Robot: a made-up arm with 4 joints.
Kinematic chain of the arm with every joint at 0, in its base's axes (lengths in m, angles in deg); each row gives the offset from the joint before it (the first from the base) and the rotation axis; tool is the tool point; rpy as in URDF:
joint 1: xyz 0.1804 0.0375 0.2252 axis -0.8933 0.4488 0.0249
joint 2: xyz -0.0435 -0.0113 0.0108 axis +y
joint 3: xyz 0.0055 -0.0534 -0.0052 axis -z
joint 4: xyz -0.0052 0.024 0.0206 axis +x
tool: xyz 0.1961 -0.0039 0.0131 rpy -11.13 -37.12 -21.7
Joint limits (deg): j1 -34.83..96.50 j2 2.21..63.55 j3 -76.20..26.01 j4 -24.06..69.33
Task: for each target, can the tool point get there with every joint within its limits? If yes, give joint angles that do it. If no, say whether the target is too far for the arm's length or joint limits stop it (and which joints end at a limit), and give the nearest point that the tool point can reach.
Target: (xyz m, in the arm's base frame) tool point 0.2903 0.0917 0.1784
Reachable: yes | joints -12.07 37.57 -27.42 -14.80
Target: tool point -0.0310 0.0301 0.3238
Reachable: no: joint limits stop it (at a limit: joint 1, joint 2, joint 3, joint 4) | nearest point 0.1472 0.1279 0.3178 | short by 0.203 m
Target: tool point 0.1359 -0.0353 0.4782
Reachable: no: joint limits stop it (at a limit: joint 1, joint 2, joint 3, joint 4) | nearest point 0.2254 -0.1299 0.3387 | short by 0.191 m
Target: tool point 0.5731 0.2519 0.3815
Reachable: no: too far | nearest point 0.3028 0.0780 0.2632 | short by 0.342 m
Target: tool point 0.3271 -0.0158 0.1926
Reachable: yes | joints 73.07 9.60 -1.95 11.85
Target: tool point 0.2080 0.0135 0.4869
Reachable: no: joint limits stop it (at a limit: joint 1, joint 2) | nearest point 0.2371 0.0925 0.3203 | short by 0.187 m
